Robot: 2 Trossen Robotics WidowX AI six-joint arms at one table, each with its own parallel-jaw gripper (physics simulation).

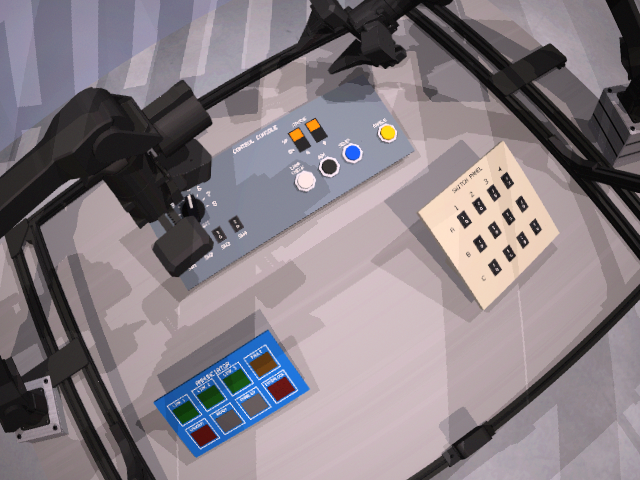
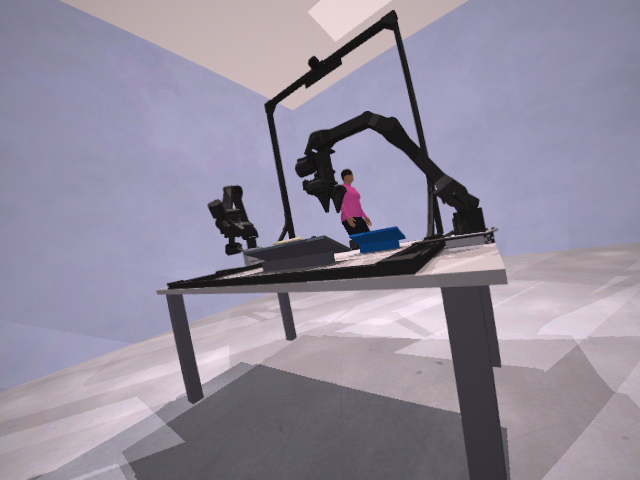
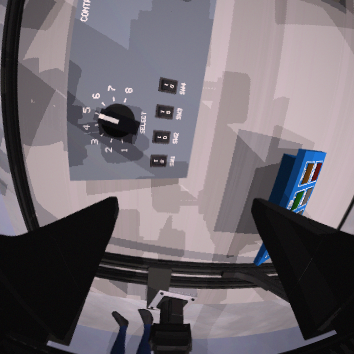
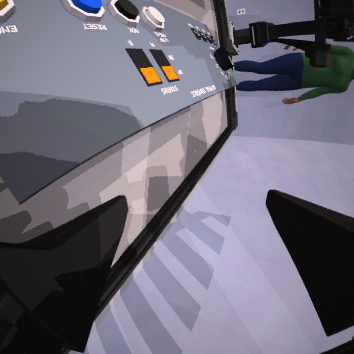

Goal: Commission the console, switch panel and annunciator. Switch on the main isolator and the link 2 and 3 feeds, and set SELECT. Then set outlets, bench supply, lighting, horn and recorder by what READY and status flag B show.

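Places are measured from the left arm's base along level axes (x ahead, y left, z up), in millimetres.
Where they show: left gripper, between the fingertips: [image 1: 173, 234] [image 2: 333, 212] [image 3: 185, 204] [image 4: 268, 15]; right gripper, between the fingertips: [image 1: 313, 61] [image 2: 242, 240] [image 4: 197, 199]; left arm's base, origin of its link: [image 1: 32, 409] [image 2: 471, 232] [image 3: 171, 303] [image 4: 234, 37]; right arm's base, origin of its link: [image 1: 637, 105] [image 2: 252, 248].
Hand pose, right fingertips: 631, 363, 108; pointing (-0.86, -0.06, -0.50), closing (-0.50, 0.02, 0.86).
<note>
Things, the pixels of their top centre, and the offset from my right fingertips, as dx, dy, dz. "*": a spot on its surface instead.
- grey console, centre of its top: [image 4: 206, 44] [image 1: 270, 158] [image 2: 289, 241] -112, -129, -35
- SELECT knob, centre of its top: [image 3: 112, 122] [image 1: 189, 204] [image 4: 232, 56] -245, -155, -35
- Status flags A, a spot on its surface: [image 1: 296, 135] * -64, -91, -54
- B, a spot on its surface: [image 1: 312, 125] * -35, -83, -54
- blue annunciator, centre of its top: [image 1: 220, 387] [image 3: 297, 218] [image 2: 374, 230] -275, -423, -54
The grey console [image 1: 263, 206] [image 2: 305, 249] [image 3: 150, 50] [image 4: 50, 82] bears the SELECT knob [image 3: 117, 121], whose white pointer is toward 5, and switches SW1 to SW4, their rocker positions hard to read. Status flags A [image 1: 296, 135] and B [image 1: 312, 125] show orange at the UP end. The cream switch panel [image 1: 439, 222] has three rows of small rockers, too small to read. The blue annunciator [image 1: 302, 384] [image 2: 379, 236] has dark green, amber and red tiles; READY is grey. My left gripper [image 3: 185, 204] [image 2: 332, 209] is open and empty above the console's knob end. My right gripper [image 4: 197, 199] is open and empty beyond its far end.
White [image 1: 305, 181], black [image 1: 328, 166], blue [image 1: 352, 152] and yellow [image 1: 387, 133] buttons stand on the console. A black frame [image 1: 594, 198] borders the table and rises as an arch. My left arm [image 1: 67, 139] overhangs the console's knob end. People stand beyond the table.
</note>
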